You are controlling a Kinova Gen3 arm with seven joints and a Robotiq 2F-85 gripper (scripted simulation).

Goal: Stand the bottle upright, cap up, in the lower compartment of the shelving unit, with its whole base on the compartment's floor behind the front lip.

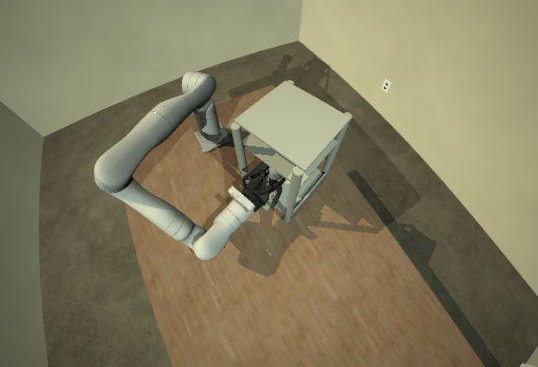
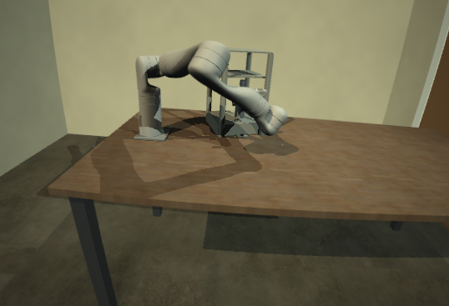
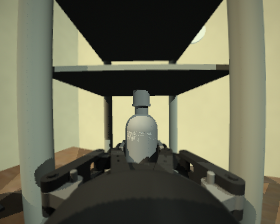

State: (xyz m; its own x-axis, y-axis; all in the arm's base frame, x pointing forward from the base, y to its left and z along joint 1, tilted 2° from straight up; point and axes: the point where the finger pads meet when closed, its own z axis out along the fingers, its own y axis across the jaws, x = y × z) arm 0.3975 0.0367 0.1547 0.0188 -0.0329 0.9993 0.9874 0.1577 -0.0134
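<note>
Now: hand 2 cm below the grey bottle. Also, from my hand: shelving unit: 1 cm behind, 6 cm to the left, 2 cm above.
</note>
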